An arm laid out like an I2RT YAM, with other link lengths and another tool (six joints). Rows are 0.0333 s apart.
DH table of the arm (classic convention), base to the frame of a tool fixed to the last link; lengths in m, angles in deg. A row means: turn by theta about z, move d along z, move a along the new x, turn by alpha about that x. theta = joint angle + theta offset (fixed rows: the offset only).
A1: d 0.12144  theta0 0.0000  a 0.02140  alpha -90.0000
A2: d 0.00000  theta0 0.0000  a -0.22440  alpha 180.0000
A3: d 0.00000  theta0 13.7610  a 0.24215  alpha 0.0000
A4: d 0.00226  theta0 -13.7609  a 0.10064  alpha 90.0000
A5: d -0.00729  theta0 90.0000  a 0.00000  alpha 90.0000
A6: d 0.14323  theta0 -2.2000  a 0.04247  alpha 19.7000
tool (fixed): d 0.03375  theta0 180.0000  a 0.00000  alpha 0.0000
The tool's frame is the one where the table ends.
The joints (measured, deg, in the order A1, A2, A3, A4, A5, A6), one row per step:
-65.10 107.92 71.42 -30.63 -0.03 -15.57
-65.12 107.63 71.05 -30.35 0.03 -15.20
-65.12 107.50 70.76 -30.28 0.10 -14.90
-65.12 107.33 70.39 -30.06 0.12 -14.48
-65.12 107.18 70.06 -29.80 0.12 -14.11
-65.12 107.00 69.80 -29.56 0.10 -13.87
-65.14 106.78 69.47 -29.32 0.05 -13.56
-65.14 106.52 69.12 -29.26 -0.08 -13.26
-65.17 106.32 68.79 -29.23 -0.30 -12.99
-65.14 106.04 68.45 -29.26 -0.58 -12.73
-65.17 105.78 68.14 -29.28 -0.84 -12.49
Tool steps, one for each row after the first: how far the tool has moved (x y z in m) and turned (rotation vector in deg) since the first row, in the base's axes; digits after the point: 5 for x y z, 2 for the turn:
-0.00071 0.00035 0.00045 -0.14 -0.17 -0.38
-0.00157 0.00141 -0.00026 -0.04 -0.17 -0.69
-0.00226 0.00235 -0.00089 0.00 -0.32 -1.08
-0.00271 0.00297 -0.00132 -0.01 -0.48 -1.42
-0.00285 0.00320 -0.00112 -0.11 -0.65 -1.64
-0.00324 0.00374 -0.00109 -0.15 -0.86 -1.92
-0.00358 0.00513 -0.00138 -0.02 -1.06 -2.15
-0.00391 0.00665 -0.00210 0.20 -1.29 -2.34
-0.00369 0.00852 -0.00248 0.44 -1.58 -2.44
-0.00387 0.01005 -0.00277 0.65 -1.85 -2.59

